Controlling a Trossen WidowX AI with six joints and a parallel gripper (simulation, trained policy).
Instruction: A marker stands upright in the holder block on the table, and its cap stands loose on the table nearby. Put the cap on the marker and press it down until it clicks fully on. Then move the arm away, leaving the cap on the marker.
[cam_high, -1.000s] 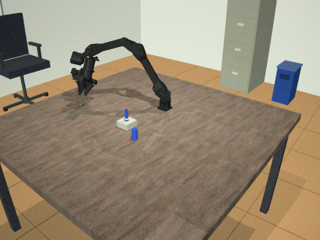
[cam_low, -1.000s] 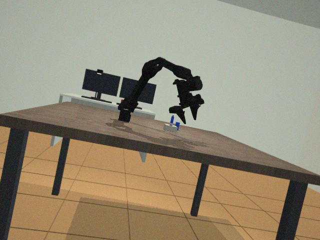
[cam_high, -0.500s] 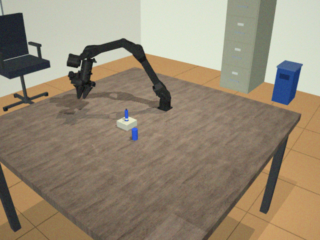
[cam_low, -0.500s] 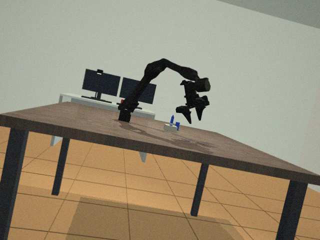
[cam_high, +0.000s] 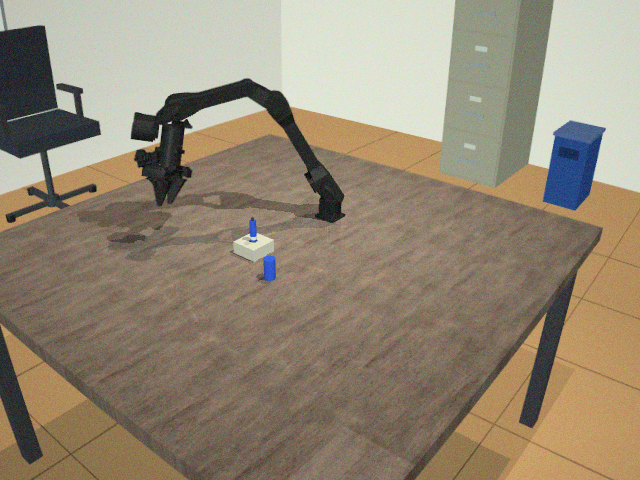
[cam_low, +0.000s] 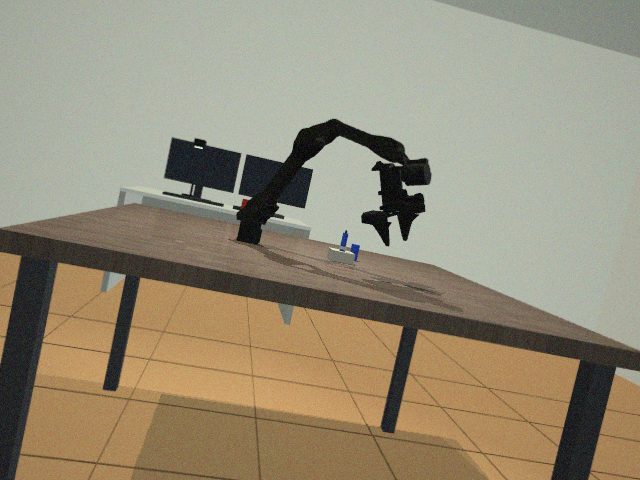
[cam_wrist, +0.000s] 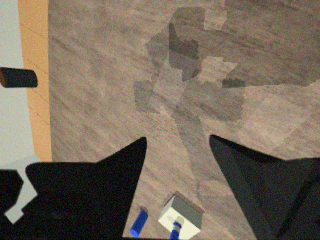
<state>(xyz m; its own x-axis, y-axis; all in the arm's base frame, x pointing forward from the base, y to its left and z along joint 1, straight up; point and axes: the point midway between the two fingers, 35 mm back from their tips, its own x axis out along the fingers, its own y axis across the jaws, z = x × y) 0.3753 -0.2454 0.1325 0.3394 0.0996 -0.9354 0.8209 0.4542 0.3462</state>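
Right now my gripper tip is 3 cm past the blue cap, 34 cm to the right of it and 7 cm above it. Also, from my gripper tip: white holder block: 10 cm behind, 22 cm to the left, 8 cm below.
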